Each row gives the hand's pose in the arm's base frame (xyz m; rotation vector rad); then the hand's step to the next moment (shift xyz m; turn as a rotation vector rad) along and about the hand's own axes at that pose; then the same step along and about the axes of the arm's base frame.
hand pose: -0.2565 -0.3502 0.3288 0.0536 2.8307 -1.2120
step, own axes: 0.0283 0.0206 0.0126 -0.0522 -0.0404 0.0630
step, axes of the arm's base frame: -0.0265 0.0053 -0.0255 0.0525 -0.0739 -0.0105
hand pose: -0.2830 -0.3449 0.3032 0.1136 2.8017 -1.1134
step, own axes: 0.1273 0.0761 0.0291 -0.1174 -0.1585 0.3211
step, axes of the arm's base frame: -0.1146 0.0383 -0.0908 0.1260 -0.3386 -0.1072
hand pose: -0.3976 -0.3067 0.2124 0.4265 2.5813 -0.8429
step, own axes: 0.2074 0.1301 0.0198 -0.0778 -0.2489 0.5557
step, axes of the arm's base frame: -0.1249 0.1222 -0.1726 0.1182 -0.5459 -0.2546
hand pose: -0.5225 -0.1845 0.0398 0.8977 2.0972 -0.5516
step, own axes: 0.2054 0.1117 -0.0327 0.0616 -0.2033 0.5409
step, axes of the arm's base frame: -0.0250 0.1790 -0.1519 0.0821 -0.4490 -0.3597
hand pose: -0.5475 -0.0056 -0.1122 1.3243 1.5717 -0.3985
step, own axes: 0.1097 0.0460 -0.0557 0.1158 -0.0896 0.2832
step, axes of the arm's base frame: 0.0252 0.1184 -0.0510 0.0662 -0.1835 -0.2521
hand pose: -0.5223 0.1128 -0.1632 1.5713 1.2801 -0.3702
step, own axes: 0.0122 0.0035 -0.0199 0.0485 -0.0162 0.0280
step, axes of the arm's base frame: 0.0008 0.0236 0.0010 0.0145 0.0011 -0.0564
